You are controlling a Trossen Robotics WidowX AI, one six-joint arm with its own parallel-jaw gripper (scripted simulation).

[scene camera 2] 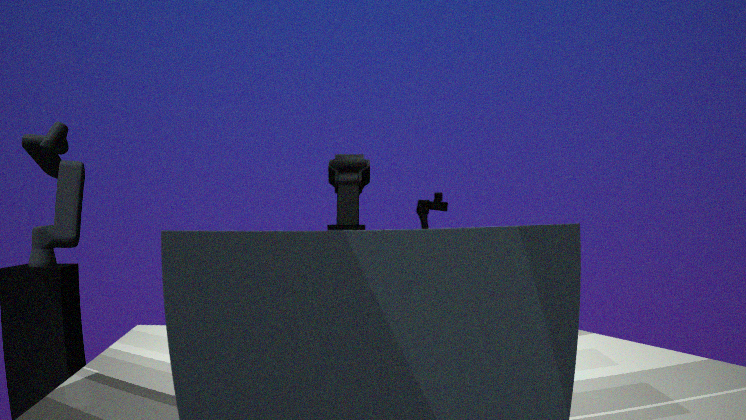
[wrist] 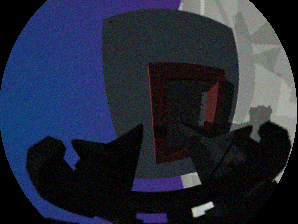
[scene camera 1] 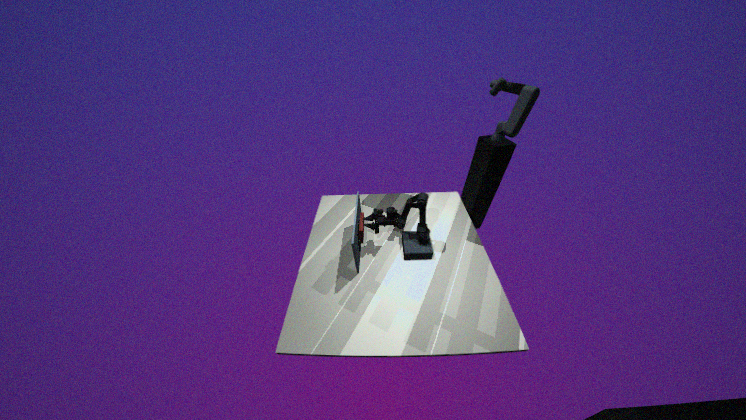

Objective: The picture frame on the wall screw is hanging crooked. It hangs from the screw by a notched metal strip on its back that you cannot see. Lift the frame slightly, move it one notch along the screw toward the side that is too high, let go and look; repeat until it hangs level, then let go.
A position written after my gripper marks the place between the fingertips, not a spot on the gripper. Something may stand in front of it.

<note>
In view: my gripper (wrist: pixel 160 125), a picture frame (wrist: pixel 193 93) and an upright panel (scene camera 2: pixel 466 315).
The upright panel is seen too in the wrist view (wrist: pixel 129 42).
</note>
